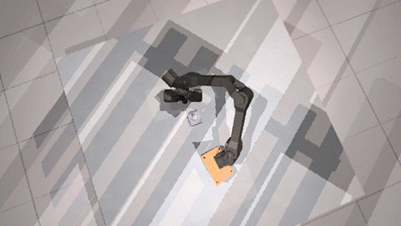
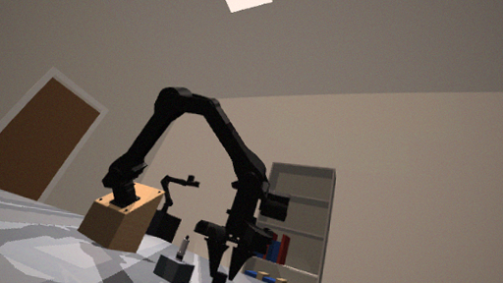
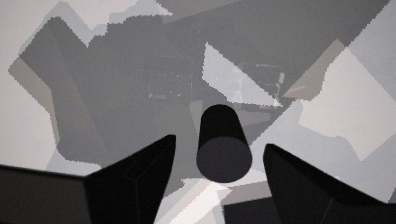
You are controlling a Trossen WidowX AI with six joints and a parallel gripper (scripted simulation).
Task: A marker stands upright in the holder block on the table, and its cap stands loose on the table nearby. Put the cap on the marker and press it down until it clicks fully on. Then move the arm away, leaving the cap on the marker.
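The marker cap lies 2 cm below my gripper tip. From my gripper tip the other things lie so: holder block: 12 cm behind, 2 cm below.
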